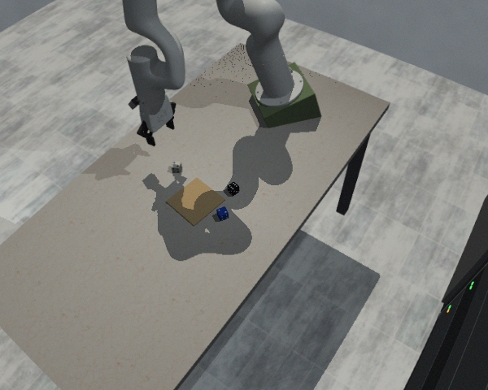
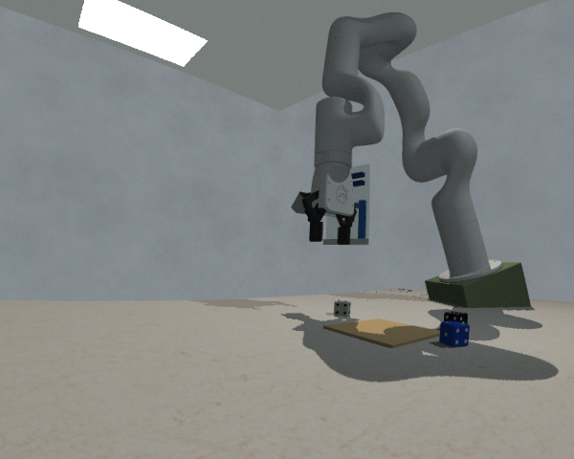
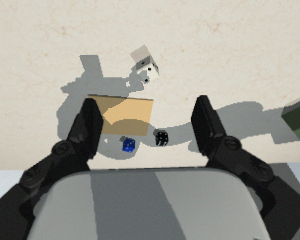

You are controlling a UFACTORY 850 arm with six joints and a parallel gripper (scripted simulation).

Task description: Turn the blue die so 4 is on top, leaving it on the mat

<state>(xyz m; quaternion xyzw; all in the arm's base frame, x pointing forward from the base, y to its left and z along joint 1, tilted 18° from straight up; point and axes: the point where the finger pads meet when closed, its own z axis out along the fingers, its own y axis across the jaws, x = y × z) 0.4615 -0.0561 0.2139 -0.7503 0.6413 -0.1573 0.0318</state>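
My gripper is now 140 mm above the white die, 40 mm to the right of it and 10 mm past it. The rest, counted from my hand: black die: 250 mm to the left, 140 mm below, 70 mm behind; then blue die: 300 mm to the left, 140 mm below, 20 mm ahead; then tan mat: 190 mm to the left, 160 mm below, 40 mm ahead.
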